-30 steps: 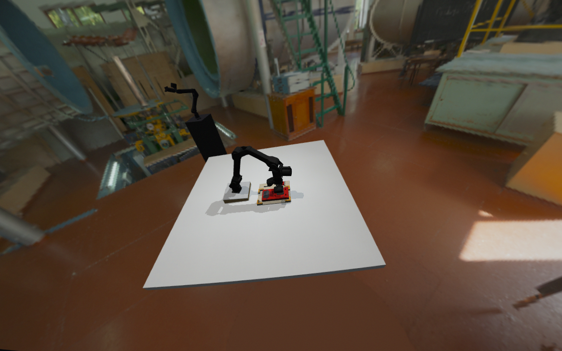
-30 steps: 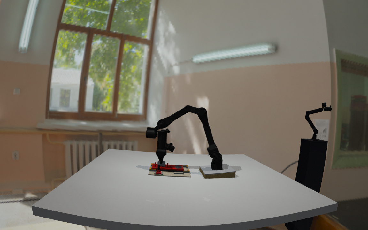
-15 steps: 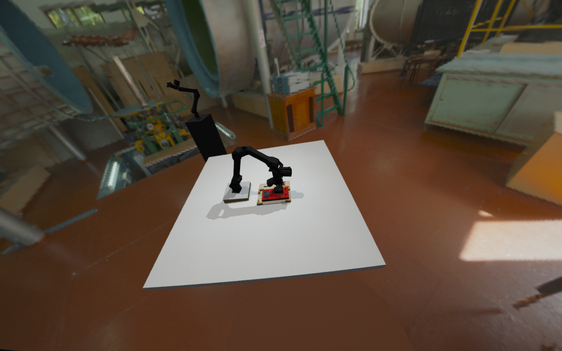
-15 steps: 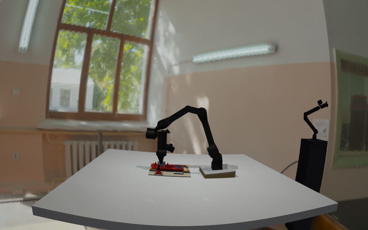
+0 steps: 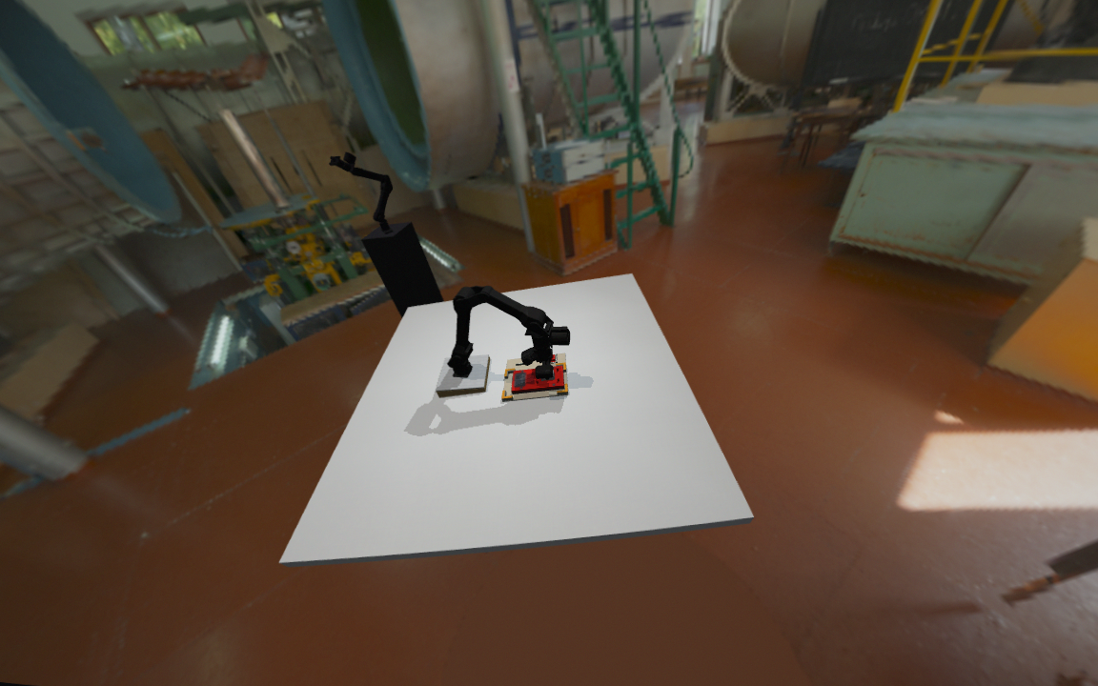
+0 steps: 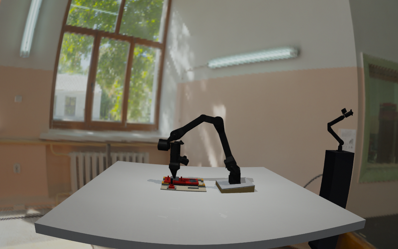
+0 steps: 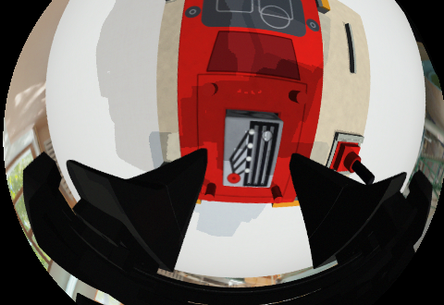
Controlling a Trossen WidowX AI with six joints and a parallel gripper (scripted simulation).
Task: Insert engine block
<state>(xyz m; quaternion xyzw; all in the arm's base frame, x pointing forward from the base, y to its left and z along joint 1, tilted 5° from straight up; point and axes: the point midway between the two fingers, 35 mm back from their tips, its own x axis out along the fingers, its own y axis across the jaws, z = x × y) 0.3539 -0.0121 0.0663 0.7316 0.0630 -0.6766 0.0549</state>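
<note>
My gripper tip is now 2 cm above the grey engine block.
</note>
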